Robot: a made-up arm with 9 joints. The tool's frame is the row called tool.
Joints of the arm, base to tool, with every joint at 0 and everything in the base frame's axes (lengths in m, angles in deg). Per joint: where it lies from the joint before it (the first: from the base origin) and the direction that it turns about. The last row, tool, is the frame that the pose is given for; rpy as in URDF.
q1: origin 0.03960 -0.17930 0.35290 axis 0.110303 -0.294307 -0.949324
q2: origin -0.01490 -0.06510 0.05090 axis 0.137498 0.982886 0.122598
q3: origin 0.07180 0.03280 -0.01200 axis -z
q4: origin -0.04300 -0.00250 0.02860 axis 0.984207 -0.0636 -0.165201
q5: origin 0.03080 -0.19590 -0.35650 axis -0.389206 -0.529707 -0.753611
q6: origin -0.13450 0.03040 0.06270 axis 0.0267 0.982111 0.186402
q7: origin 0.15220 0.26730 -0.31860 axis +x
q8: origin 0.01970 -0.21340 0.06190 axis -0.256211 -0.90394 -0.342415
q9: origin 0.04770 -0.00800 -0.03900 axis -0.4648 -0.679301 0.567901
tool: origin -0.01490 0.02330 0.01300 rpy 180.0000 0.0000 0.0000
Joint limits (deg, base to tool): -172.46..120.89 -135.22..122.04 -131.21..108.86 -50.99..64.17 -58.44..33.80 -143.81..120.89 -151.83..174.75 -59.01..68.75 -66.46..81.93
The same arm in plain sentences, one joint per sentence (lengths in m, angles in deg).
The arm has nine revolute joints in a row. What follows holds with every joint at zero, and every direction is one of the base frame's. Joint 1 is mounted 0.0396 m along +x and 0.1793 m along -y and 0.3529 m along +z from the base frame's origin and rotates about the direction (0.110303, -0.294307, -0.949324), from -172.46 to 120.89 deg. Joint 2 is mounted 0.0149 m along -x and 0.0651 m along -y and 0.0509 m along +z from joint 1 and rotates about the direction (0.137498, 0.982886, 0.122598), from -135.22 to 122.04 deg. Joint 3 is mounted 0.0718 m along +x and 0.0328 m along +y and 0.012 m along -z from joint 2 and rotates about -z, from -131.21 to 108.86 deg. Joint 4 is mounted 0.043 m along -x and 0.0025 m along -y and 0.0286 m along +z from joint 3 and rotates about the direction (0.984207, -0.0636, -0.165201), from -50.99 to 64.17 deg. Joint 5 is mounted 0.0308 m along +x and 0.1959 m along -y and 0.3565 m along -z from joint 4 and rotates about the direction (-0.389206, -0.529707, -0.753611), from -58.44 to 33.8 deg. Joint 6 is mounted 0.1345 m along -x and 0.0304 m along +y and 0.0627 m along +z from joint 5 and rotates about the direction (0.0267, 0.982111, 0.186402), from -143.81 to 120.89 deg. Joint 7 is mounted 0.1522 m along +x and 0.2673 m along +y and 0.3186 m along -z from joint 6 and rotates about +x, from -151.83 to 174.75 deg. Joint 8 is mounted 0.0197 m along +x and 0.2134 m along -y and 0.0619 m along +z from joint 7 and rotates about the direction (-0.256211, -0.90394, -0.342415), from -59.01 to 68.75 deg. Joint 9 is mounted 0.0477 m along +x and 0.008 m along -y and 0.039 m along -z from joint 8 and rotates about the direction (-0.4648, -0.679301, 0.567901), from -66.46 to 81.93 deg. The tool frame, which is the frame that the pose is given for, is mounted 0.0149 m along -x and 0.0233 m along +y and 0.013 m along +z from joint 9; its axes are the base frame's turned by roll 180, pitch 0 and yaw 0 deg (as in URDF: about the fixed x, then y, then z).
